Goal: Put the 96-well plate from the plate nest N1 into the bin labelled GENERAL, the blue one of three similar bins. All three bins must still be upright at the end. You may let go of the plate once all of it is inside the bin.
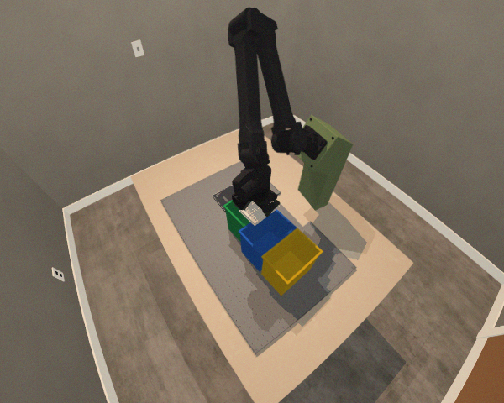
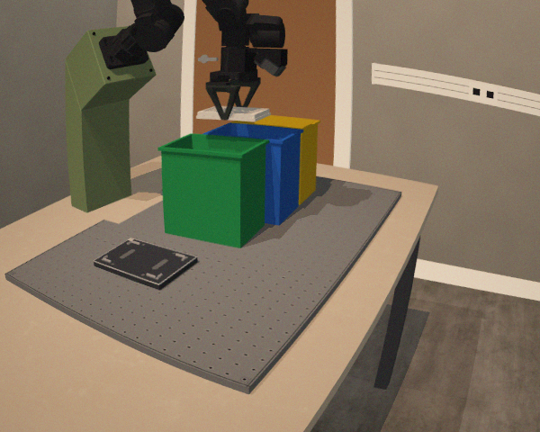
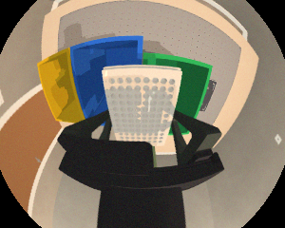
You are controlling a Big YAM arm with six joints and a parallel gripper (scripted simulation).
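Right now my hand is 7 cm to the right of the blue bin and 14 cm above it. Also, from my hand: yellow bin: 3 cm behind, 20 cm to the left, 14 cm below; white 96-well plate: right at my hand; green bin: 7 cm to the right, 14 cm below.
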